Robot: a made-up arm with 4 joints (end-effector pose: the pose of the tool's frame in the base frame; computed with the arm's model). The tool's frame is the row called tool.
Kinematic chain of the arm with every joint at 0, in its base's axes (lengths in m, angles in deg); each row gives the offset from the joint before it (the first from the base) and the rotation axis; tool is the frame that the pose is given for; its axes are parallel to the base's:
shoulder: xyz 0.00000 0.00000 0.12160 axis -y
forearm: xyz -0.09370 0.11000 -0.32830 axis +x
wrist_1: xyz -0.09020 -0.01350 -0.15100 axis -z
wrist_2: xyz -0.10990 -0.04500 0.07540 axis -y
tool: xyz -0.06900 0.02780 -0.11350
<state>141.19 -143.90 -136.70 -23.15</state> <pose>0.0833 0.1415 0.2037 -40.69 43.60 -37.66</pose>
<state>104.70 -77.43 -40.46 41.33</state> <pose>0.3433 -0.1095 -0.0352 -92.04 -91.45 -11.29</pose>
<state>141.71 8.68 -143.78 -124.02</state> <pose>0.2166 0.0070 0.3308 -108.34 -18.10 -95.66</pose>
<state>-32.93 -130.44 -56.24 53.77</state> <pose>-0.2486 0.0059 0.1102 -63.54 50.36 98.62</pose>
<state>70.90 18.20 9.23 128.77</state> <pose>0.3186 0.0959 -0.1635 -16.33 159.49 23.93</pose>
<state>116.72 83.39 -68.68 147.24</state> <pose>0.3786 0.1261 0.1281 -82.05 26.55 -33.53</pose>
